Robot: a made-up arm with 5 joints. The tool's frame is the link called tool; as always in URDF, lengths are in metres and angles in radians. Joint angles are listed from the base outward.
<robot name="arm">
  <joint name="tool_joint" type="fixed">
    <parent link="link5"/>
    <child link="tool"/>
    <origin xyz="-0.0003 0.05 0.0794" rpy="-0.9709 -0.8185 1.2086"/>
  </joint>
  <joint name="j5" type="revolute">
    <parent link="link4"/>
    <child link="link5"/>
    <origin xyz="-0.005 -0.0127 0.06" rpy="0 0 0"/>
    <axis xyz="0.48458 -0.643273 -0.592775"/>
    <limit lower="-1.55" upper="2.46"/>
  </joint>
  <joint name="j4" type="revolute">
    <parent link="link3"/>
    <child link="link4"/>
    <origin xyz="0.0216 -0.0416 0.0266" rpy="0 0 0"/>
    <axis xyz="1 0 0"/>
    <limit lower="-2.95" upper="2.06"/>
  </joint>
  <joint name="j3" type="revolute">
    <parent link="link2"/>
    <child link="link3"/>
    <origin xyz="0.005 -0.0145 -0.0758" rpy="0 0 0"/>
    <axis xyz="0 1 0"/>
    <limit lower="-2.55" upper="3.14"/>
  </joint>
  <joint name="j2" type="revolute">
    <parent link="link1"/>
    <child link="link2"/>
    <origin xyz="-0.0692 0.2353 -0.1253" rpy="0 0 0"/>
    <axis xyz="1 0 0"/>
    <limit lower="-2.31" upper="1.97"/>
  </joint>
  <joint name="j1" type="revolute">
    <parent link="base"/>
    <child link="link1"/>
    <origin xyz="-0.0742 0.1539 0.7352" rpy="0 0 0"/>
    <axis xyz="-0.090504 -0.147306 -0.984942"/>
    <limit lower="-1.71" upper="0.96"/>
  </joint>
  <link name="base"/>
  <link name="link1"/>
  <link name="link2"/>
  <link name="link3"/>
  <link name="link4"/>
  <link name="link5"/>
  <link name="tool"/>
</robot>
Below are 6 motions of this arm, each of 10 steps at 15 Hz.
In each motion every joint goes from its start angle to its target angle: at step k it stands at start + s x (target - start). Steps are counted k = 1, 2, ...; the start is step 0. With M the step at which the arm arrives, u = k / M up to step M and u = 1 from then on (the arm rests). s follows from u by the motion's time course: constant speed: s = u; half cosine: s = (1 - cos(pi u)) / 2; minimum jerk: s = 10 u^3 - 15 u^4 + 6 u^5.
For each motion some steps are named. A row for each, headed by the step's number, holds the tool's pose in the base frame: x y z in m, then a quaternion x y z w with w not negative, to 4 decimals.
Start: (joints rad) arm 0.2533 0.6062 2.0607 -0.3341 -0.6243
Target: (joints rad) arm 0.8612 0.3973 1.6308 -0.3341 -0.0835
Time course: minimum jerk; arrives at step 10
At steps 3, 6, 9, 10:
3: 0.0916 0.4568 0.5025 0.5329 0.2116 0.5293 0.6254
6: 0.1883 0.3464 0.5152 0.3745 0.0575 0.3230 0.8672
9: 0.2184 0.2712 0.5333 0.2521 -0.0215 0.1681 0.9528
10: 0.2189 0.2691 0.5339 0.2485 -0.0235 0.1636 0.9544

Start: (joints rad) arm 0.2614 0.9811 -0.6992 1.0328 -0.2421
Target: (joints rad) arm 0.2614 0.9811 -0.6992 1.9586 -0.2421
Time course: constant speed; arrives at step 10
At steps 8, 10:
8: -0.1006 0.3100 0.4263 0.5334 -0.7988 -0.2776 0.0206
10: -0.0800 0.3208 0.4147 -0.5797 0.7619 0.2847 0.0502

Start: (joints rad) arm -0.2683 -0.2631 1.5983 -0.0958 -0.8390
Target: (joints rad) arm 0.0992 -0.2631 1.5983 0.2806 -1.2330
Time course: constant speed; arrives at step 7
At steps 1, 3, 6, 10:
1: -0.0633 0.3918 0.5143 0.2661 0.4672 0.5296 0.6561
3: -0.0317 0.3794 0.5165 0.3340 0.4464 0.4737 0.6818
6: 0.0099 0.3544 0.5223 0.4325 0.3929 0.3942 0.7093
10: 0.0220 0.3446 0.5248 0.4635 0.3695 0.3694 0.7157

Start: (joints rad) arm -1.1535 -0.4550 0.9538 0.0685 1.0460
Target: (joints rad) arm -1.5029 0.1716 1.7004 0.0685 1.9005
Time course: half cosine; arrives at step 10
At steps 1, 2, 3, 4, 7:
1: -0.2361 0.2924 0.7003 -0.1220 -0.4712 0.4714 0.7354
2: -0.2344 0.2895 0.6938 -0.1190 -0.4610 0.4619 0.7483
3: -0.2333 0.2852 0.6827 -0.1168 -0.4441 0.4493 0.7663
4: -0.2346 0.2801 0.6678 -0.1181 -0.4217 0.4379 0.7852
7: -0.2612 0.2614 0.6188 -0.1449 -0.3529 0.4366 0.8148

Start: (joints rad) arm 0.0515 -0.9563 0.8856 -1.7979 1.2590
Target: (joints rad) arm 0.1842 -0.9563 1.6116 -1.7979 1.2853
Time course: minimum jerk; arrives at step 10
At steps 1, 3, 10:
1: -0.1486 0.3926 0.5106 -0.5085 -0.1319 0.8048 0.2764
3: -0.1406 0.3956 0.5116 -0.4897 -0.0979 0.8027 0.3259
10: -0.0922 0.4033 0.5145 -0.3570 0.0786 0.7324 0.5744

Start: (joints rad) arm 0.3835 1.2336 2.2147 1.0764 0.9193
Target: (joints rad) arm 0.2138 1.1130 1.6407 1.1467 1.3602
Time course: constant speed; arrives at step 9
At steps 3, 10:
3: 0.0519 0.3773 0.4011 0.2188 0.3735 -0.3342 0.8372
10: -0.0026 0.3354 0.4246 0.1031 0.3218 -0.4951 0.8004

